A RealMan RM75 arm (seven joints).
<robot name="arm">
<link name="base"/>
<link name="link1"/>
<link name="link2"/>
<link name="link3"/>
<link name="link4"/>
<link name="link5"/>
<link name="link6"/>
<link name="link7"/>
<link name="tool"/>
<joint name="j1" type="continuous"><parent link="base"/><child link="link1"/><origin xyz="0 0 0.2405" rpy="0 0 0"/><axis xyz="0 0 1"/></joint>
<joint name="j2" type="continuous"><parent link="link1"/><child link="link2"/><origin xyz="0 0 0" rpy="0 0 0"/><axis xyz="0 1 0"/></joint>
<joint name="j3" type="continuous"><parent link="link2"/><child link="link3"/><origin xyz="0 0 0.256" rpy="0 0 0"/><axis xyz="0 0 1"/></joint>
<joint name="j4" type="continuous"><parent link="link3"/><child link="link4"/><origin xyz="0 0 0" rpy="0 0 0"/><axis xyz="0 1 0"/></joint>
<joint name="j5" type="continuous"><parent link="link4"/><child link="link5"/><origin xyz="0 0 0.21" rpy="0 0 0"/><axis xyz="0 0 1"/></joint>
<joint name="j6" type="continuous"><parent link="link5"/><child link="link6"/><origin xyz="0 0 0" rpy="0 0 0"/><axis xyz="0 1 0"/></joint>
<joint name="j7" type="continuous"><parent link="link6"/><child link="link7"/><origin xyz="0 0 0.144" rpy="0 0 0"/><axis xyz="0 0 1"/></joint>
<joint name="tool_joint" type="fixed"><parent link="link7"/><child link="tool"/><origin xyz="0 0 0" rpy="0 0 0"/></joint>
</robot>
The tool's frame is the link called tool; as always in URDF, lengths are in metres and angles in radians. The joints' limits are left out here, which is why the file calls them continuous.
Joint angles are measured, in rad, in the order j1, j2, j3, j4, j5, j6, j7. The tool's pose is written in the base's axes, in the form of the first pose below.
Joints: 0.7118 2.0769 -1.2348 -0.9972 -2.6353 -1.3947 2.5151
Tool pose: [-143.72, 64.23, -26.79, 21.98, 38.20, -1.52]
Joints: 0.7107 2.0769 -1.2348 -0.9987 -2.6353 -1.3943 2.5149
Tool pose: [-143.68, 64.19, -26.74, 21.99, 38.20, -1.50]
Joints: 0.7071 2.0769 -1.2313 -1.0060 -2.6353 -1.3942 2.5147
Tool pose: [-143.45, 64.16, -26.32, 22.00, 38.23, -1.36]
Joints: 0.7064 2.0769 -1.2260 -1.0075 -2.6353 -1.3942 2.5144
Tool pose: [-143.28, 64.34, -25.97, 22.02, 38.27, -1.27]
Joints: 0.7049 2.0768 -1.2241 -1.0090 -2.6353 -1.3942 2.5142
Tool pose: [-143.18, 64.43, -25.84, 22.06, 38.26, -1.22]
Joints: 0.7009 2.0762 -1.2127 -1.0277 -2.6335 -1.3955 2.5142
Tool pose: [-142.70, 64.17, -24.52, 21.88, 38.44, -0.81]
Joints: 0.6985 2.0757 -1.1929 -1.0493 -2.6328 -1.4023 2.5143
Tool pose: [-142.10, 64.17, -22.93, 21.65, 38.65, -0.24]
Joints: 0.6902 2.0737 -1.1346 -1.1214 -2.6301 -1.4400 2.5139
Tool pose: [-140.65, 64.18, -18.91, 20.97, 39.01, 1.59]
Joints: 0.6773 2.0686 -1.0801 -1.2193 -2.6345 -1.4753 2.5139
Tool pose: [-138.17, 62.43, -15.12, 20.22, 39.36, 4.05]
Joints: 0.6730 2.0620 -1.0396 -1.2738 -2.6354 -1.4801 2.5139
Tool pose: [-135.68, 61.10, -12.06, 19.82, 39.78, 5.84]
